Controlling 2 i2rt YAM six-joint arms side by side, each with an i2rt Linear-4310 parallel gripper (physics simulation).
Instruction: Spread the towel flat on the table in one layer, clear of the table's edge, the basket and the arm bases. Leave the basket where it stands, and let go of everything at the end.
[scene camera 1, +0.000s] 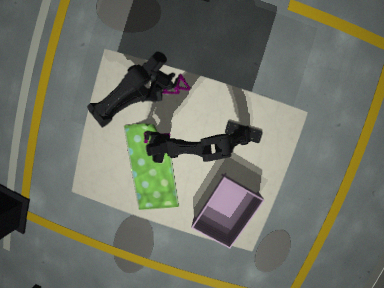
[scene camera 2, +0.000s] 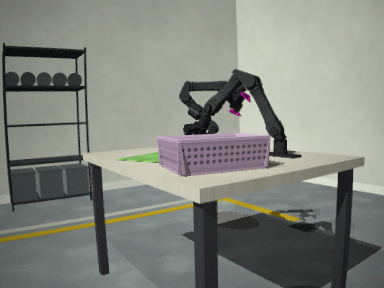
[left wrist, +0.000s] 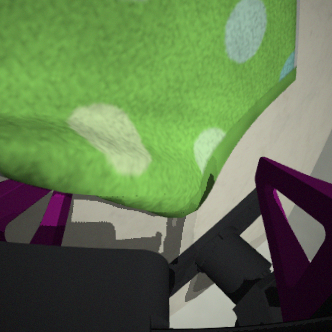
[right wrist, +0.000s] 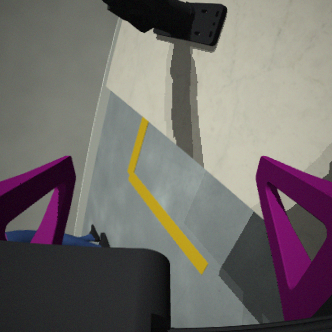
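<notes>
The green dotted towel (scene camera 1: 150, 175) (scene camera 2: 142, 158) (left wrist: 150, 65) lies as a long narrow strip on the table (scene camera 1: 280, 140) (scene camera 2: 310, 162). In the left wrist view its near edge is raised and wavy. My left gripper (scene camera 1: 157, 135) (left wrist: 164, 166) is open at the towel's upper end in scene camera 1; one fingertip is hidden by the towel edge, the other is beside it. My right gripper (scene camera 1: 178, 88) (scene camera 2: 240, 104) (right wrist: 165, 166) is open and empty, raised near the table's upper edge. The pink basket (scene camera 1: 240, 220) (scene camera 2: 225, 155) stands to the towel's right, apart from it.
The left arm's base (scene camera 1: 245, 131) (scene camera 2: 281, 147) (right wrist: 205, 25) stands above the basket in scene camera 1. The right arm's base (scene camera 1: 100, 116) stands near the table's left edge. The left arm reaches over the towel's upper part. A shelf rack (scene camera 2: 86, 125) stands beyond the table.
</notes>
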